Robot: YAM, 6 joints.
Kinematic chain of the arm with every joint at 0, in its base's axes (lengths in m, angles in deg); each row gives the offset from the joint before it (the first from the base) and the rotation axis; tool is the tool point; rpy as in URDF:
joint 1: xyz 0 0 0.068 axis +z
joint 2: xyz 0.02 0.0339 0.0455 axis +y
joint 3: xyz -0.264 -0.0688 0 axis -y
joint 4: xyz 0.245 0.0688 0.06 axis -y
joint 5: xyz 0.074 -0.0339 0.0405 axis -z
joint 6: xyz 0.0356 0 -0.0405 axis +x
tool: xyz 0 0 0 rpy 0 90 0
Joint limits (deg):
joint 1: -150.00..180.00
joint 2: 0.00..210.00
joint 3: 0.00..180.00
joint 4: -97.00..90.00
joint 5: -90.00..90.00
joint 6: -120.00..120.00
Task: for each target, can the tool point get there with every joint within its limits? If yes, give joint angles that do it. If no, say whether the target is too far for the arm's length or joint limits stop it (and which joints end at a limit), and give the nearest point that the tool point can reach.
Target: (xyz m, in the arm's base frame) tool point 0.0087 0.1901 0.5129
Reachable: yes | joints 90.83 64.42 64.64 68.45 18.69 -54.87
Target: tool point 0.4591 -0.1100 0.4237
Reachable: yes | joints -10.10 114.96 116.08 2.48 51.18 64.27
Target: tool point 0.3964 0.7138 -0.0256
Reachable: no: too far | nearest point 0.3090 0.5565 0.0058 | short by 0.183 m
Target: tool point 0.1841 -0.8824 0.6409
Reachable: no: too far | nearest point 0.1138 -0.5453 0.4348 | short by 0.401 m
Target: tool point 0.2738 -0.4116 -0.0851
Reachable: yes | joints -56.93 176.31 137.28 -60.05 -7.81 -14.72
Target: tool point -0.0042 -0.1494 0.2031
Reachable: yes | joints -104.06 38.86 15.10 2.56 -64.85 30.04
